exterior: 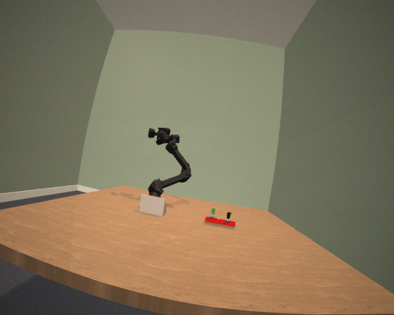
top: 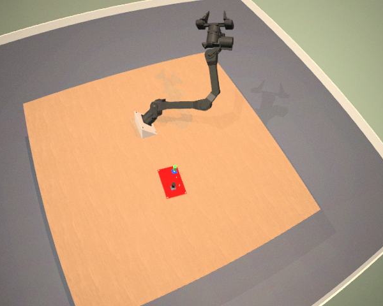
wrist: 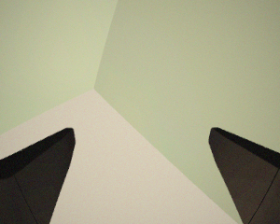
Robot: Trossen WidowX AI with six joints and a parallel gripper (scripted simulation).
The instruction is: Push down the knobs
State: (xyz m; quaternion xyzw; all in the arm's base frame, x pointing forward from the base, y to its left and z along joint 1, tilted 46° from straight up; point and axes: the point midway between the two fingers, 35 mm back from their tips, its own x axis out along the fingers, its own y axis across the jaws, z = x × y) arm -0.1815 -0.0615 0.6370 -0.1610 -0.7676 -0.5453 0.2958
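Right now the green knob is 580 mm ahead of my gripper tip, 470 mm below it and 370 mm to the right of it. From my gripper tip the other things lie so: black knob (660 mm ahead, 470 mm below, 410 mm to the right).
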